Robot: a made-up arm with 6 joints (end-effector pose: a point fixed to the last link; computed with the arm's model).
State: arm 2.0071 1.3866 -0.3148 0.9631 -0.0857 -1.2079
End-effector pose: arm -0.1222 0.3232 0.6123 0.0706 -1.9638 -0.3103
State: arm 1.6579 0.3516 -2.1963 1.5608 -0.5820 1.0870
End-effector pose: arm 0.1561 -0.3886 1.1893 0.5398 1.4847 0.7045
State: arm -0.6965 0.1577 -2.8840 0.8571 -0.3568 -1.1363
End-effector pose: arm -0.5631 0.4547 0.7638 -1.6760 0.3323 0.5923
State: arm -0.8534 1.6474 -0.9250 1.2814 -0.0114 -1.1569
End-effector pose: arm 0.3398 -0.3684 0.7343 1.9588 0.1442 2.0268
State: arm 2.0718 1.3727 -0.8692 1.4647 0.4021 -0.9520
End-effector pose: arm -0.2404 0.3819 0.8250 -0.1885 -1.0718 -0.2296
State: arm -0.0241 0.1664 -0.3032 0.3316 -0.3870 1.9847
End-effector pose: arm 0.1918 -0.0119 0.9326 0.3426 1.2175 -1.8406
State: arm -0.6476 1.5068 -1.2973 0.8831 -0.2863 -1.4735
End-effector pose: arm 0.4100 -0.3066 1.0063 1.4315 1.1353 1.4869
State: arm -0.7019 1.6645 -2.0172 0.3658 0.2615 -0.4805
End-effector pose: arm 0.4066 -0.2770 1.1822 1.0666 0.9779 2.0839
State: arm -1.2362 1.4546 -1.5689 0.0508 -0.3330 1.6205
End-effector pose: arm 0.1550 -0.4181 1.1447 -0.4622 -0.5529 2.5658
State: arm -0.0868 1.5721 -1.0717 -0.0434 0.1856 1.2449
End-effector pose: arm 0.5052 -0.0358 0.7880 -1.5397 0.6222 -2.3555
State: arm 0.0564 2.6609 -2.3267 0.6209 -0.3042 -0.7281
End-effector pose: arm 0.7867 0.0386 0.7778 1.1536 1.3577 2.4659
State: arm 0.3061 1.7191 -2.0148 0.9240 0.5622 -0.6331
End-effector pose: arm 0.4788 0.2339 1.1329 -0.5056 -1.1033 -2.0502
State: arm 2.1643 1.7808 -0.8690 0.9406 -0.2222 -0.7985
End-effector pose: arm -0.2391 0.4533 0.6700 -0.0572 -1.6512 -0.5714
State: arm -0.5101 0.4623 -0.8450 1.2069 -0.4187 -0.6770
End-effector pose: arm 0.0930 -0.1183 1.1058 0.2287 0.2014 2.4026
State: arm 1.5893 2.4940 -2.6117 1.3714 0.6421 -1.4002
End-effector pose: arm -0.0935 0.7033 0.9584 0.5785 -1.1080 -0.8235
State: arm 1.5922 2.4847 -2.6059 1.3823 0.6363 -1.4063
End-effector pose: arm -0.0946 0.7013 0.9633 0.5816 -1.0989 -0.8304
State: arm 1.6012 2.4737 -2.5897 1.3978 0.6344 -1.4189
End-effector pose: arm -0.1005 0.6990 0.9653 0.5858 -1.0896 -0.8246
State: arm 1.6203 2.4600 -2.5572 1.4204 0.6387 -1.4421
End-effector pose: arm -0.1141 0.6961 0.9627 0.5928 -1.0798 -0.7989
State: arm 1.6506 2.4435 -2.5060 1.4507 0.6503 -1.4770
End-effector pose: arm -0.1362 0.6916 0.9545 0.6025 -1.0692 -0.7508
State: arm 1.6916 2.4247 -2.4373 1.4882 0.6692 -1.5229
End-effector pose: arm -0.1662 0.6842 0.9411 0.6148 -1.0568 -0.6819
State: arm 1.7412 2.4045 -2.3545 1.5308 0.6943 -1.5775
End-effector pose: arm -0.2020 0.6727 0.9232 0.6292 -1.0417 -0.5972
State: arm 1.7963 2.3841 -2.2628 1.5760 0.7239 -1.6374
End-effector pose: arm -0.2406 0.6564 0.9022 0.6446 -1.0238 -0.5033
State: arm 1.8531 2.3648 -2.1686 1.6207 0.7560 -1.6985
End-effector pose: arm -0.2786 0.6357 0.8800 0.6599 -1.0034 -0.4075
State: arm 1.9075 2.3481 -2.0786 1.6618 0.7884 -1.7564
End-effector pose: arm -0.3129 0.6124 0.8582 0.6734 -0.9821 -0.3167
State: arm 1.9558 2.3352 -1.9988 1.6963 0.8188 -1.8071
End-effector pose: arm -0.3414 0.5889 0.8382 0.6843 -0.9623 -0.2362
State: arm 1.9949 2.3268 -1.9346 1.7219 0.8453 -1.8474
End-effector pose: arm -0.3631 0.5680 0.8212 0.6926 -0.9458 -0.1699
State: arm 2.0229 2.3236 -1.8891 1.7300 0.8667 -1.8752
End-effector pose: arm -0.3782 0.5515 0.8069 0.7026 -0.9394 -0.1165
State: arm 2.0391 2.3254 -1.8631 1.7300 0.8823 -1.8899
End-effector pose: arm -0.3869 0.5413 0.7963 0.7085 -0.9372 -0.0794
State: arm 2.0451 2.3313 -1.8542 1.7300 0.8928 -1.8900
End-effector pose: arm -0.3905 0.5375 0.7898 0.7036 -0.9337 -0.0584
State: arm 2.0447 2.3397 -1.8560 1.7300 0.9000 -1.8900
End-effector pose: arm -0.3910 0.5376 0.7857 0.7008 -0.9314 -0.0501
